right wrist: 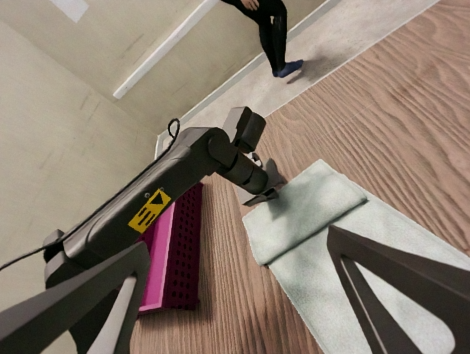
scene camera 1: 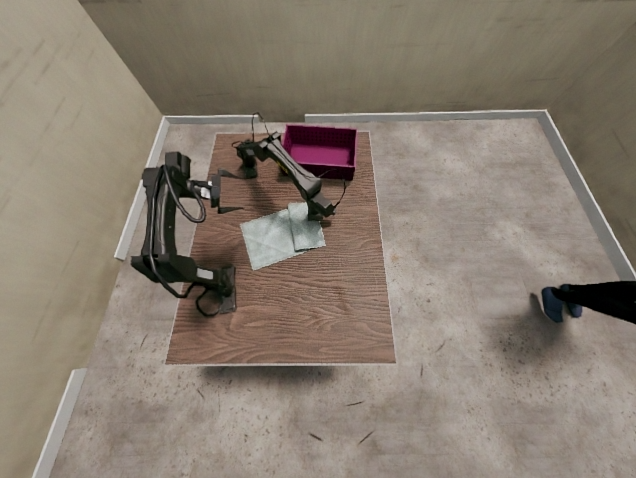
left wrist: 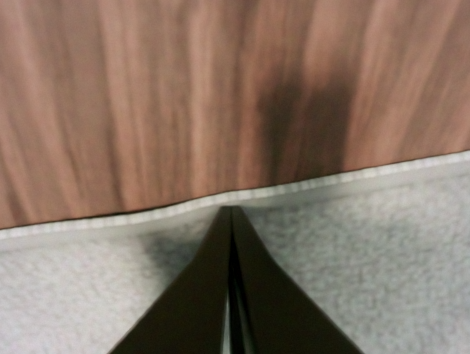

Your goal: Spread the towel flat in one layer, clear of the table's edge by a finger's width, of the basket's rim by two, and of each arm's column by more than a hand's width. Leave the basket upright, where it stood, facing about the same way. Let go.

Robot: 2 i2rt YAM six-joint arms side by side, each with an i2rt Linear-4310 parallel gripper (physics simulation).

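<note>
The pale green towel lies on the table with a folded-over strip at its right part in scene camera 1; the rest is a single layer. My left gripper is low at the strip. Its fingertips are together at the hem, which bends there; it looks shut on the towel. The pinched cloth is mostly hidden by the fingers. My right gripper is open and empty, above the table, left of the towel in scene camera 1. The magenta basket stands upright at the back.
The wooden table carries both arms. The right arm's column is lower left of the towel; the left arm's column is above left of it. The left forearm passes close to the basket's front left corner. A person's legs show beyond the table.
</note>
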